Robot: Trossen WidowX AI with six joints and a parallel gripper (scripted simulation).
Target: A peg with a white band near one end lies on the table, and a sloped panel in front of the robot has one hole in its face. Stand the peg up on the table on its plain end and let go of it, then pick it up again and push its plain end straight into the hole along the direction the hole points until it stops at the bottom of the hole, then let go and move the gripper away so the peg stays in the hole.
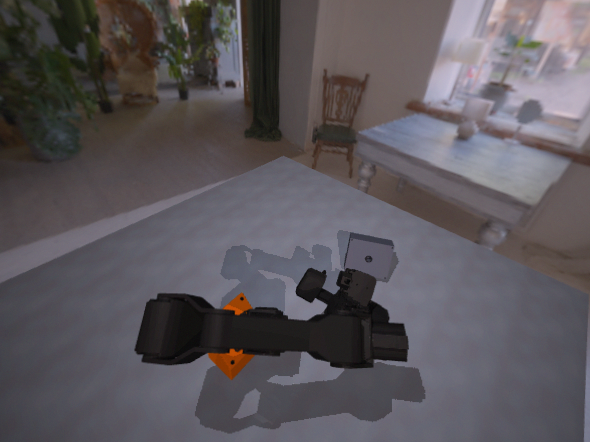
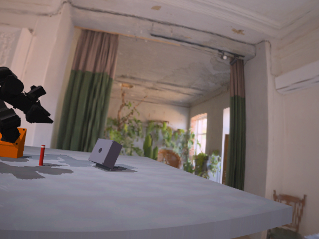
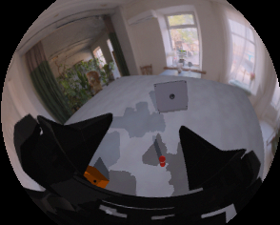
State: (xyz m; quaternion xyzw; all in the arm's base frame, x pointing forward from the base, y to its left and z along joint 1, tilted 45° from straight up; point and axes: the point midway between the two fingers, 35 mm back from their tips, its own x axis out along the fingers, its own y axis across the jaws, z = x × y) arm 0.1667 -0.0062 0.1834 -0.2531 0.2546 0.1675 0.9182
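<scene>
Now: the red peg 10 mm behind my gripper tip, 20 mm to the right of it and 130 mm below it. Also, from my gripper tip: grey sloped panel 240 mm ahead, 50 mm to the left, 120 mm below.
</scene>
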